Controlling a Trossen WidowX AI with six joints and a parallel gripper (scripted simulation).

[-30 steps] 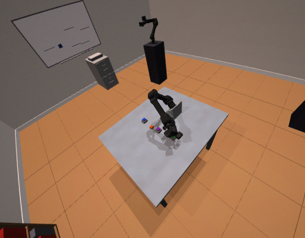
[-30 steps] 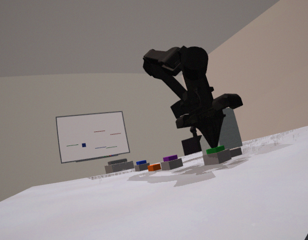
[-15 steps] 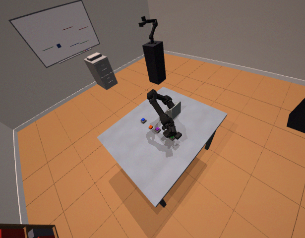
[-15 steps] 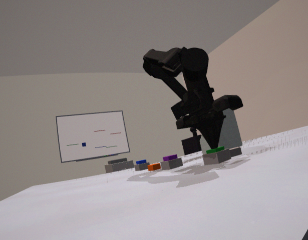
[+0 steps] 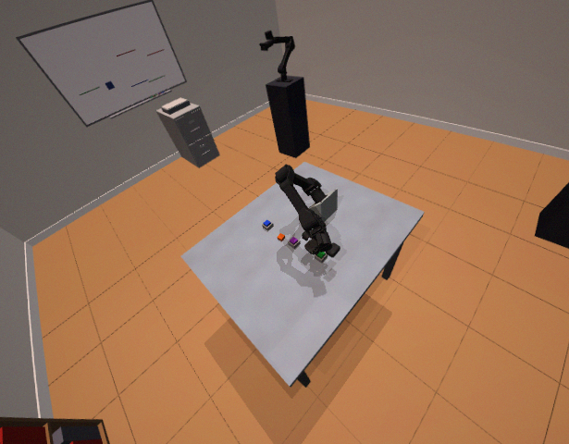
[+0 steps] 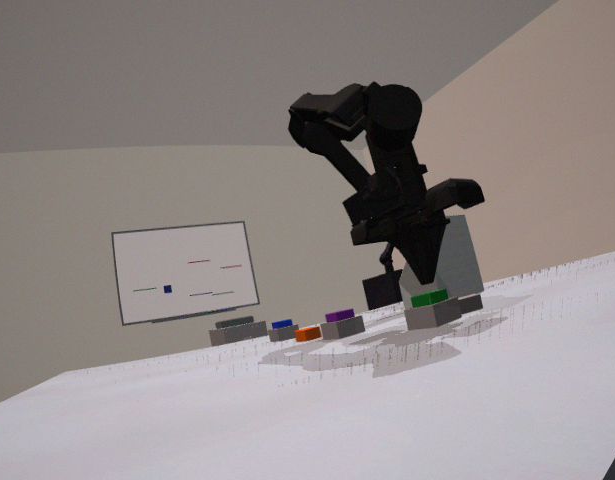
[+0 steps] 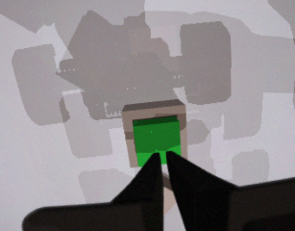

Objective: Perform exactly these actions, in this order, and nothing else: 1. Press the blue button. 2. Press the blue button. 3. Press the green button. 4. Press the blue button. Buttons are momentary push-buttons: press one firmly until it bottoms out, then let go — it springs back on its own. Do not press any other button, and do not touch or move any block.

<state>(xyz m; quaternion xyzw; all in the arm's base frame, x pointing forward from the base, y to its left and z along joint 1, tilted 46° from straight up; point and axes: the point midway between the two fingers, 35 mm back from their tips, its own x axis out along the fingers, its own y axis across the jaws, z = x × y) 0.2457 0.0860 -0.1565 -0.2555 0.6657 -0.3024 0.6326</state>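
The green button is 2 cm below my gripper tip. Round my gripper tip: orange block (3 cm ahead, 25 cm to the right, 4 cm below); then purple button (2 cm ahead, 17 cm to the right, 2 cm below); then small grey block (6 cm behind, 1 cm to the left, 4 cm below).
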